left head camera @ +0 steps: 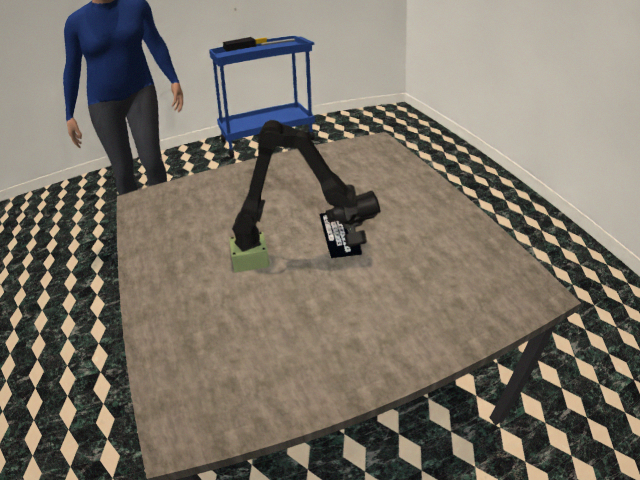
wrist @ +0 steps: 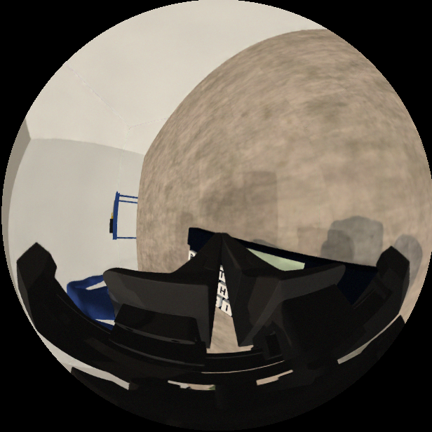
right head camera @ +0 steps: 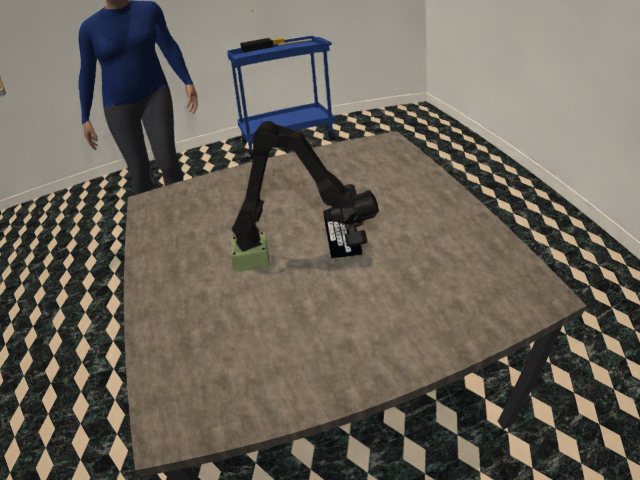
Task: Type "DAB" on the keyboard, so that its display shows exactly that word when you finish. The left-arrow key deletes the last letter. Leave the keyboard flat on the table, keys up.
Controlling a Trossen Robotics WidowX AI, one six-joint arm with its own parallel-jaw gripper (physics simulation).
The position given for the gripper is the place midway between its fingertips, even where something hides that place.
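There's a dark keyboard here, point(left head camera: 332, 230), and you get the keyboard in the wrist view too, point(wrist: 356, 277). The gripper point(wrist: 220, 237) is showing as well.
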